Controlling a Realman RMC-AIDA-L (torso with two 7-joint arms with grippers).
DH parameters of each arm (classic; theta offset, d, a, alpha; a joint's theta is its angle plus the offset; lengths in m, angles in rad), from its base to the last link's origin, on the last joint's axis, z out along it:
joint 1: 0 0.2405 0 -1.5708
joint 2: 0 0 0 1.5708
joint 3: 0 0.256 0 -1.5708
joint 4: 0 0 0 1.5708
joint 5: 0 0.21 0 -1.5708
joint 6: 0 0 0 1.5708
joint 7: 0 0.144 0 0
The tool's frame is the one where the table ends.
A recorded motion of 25 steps. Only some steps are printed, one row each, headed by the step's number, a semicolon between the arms.
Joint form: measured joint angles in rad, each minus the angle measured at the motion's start. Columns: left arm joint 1, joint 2, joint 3, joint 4, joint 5, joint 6, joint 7; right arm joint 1, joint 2, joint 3, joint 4, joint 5, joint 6, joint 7.
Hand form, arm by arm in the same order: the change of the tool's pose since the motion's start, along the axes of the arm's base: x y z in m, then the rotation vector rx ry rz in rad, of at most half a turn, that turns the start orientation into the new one. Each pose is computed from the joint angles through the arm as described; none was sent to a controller.
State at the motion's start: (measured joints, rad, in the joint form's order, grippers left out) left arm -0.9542 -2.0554 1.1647 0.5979 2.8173 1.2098 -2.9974; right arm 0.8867 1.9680 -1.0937 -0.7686 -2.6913 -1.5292 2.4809
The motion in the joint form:
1: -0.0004 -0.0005 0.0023 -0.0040 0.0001 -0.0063 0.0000; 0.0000 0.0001 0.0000 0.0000 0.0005 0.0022 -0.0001
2: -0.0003 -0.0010 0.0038 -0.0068 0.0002 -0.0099 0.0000; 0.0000 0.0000 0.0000 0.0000 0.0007 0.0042 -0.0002
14: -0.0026 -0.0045 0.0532 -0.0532 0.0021 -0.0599 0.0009; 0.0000 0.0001 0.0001 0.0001 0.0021 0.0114 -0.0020
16: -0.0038 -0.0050 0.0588 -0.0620 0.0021 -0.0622 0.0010; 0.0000 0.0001 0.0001 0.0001 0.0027 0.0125 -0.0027
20: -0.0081 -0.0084 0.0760 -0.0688 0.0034 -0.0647 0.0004; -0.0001 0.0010 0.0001 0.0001 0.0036 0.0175 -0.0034
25: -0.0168 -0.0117 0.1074 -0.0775 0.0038 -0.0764 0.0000; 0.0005 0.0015 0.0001 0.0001 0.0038 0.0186 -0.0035
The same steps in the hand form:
1: -0.0005 0.0001 -0.0007 0.0012 0.0015 -0.0020; -0.0001 0.0003 -0.0001 0.0018 0.0005 0.0012
2: -0.0009 0.0000 -0.0013 0.0013 0.0025 -0.0025; -0.0001 0.0006 0.0000 0.0036 0.0006 0.0022
14: -0.0086 -0.0028 -0.0095 -0.0137 0.0409 -0.0216; -0.0003 0.0016 -0.0001 0.0089 0.0019 0.0072
16: -0.0099 -0.0040 -0.0109 -0.0201 0.0458 -0.0197; -0.0003 0.0018 -0.0001 0.0096 0.0024 0.0084
20: -0.0093 -0.0052 -0.0136 -0.0329 0.0584 -0.0281; -0.0005 0.0023 -0.0006 0.0129 0.0037 0.0113
25: -0.0073 -0.0048 -0.0170 -0.0463 0.0800 -0.0518; -0.0009 0.0025 -0.0008 0.0135 0.0042 0.0125

